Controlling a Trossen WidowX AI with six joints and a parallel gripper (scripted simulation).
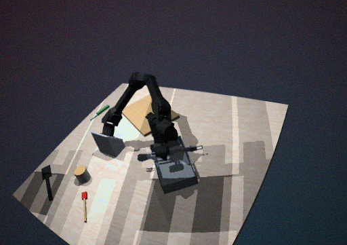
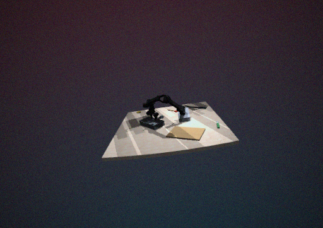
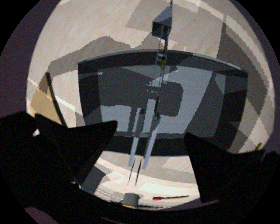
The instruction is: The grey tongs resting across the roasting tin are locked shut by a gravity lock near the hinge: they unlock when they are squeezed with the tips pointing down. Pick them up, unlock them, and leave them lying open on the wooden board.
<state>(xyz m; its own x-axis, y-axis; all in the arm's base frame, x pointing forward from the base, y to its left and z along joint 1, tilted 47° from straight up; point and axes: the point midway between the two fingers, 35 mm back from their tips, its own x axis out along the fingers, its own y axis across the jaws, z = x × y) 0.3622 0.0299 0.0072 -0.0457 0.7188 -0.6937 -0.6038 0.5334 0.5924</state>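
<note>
My gripper tip is 4 cm short of the roasting tin, 1 cm to the left of it and 5 cm above it. From my gripper tip the other things lie so: wooden board 36 cm behind, 32 cm to the left, 7 cm below; then red-headed tool 25 cm behind, 42 cm to the right, 7 cm below; then black spatula 61 cm behind, 44 cm to the right, 7 cm below.
</note>
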